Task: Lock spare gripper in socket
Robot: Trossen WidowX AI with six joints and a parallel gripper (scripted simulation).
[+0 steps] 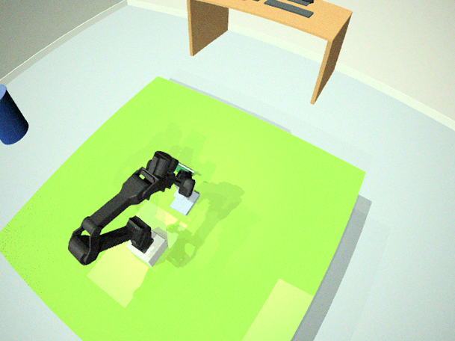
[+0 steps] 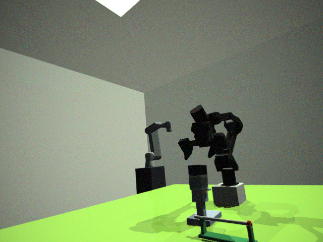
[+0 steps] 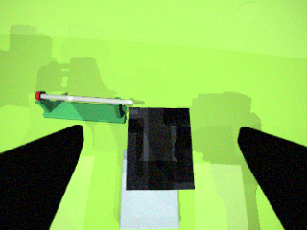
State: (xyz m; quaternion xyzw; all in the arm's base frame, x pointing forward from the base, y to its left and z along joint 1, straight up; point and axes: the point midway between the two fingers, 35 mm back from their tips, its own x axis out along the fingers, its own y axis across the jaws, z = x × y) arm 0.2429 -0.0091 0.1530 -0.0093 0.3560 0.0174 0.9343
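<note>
The green rack lies 180 mm below my gripper tip, 120 mm to the left of it and 110 mm ahead of it. From my gripper tip the other things lie so: spare gripper 80 mm below, 10 mm ahead; mount 150 mm below.
</note>
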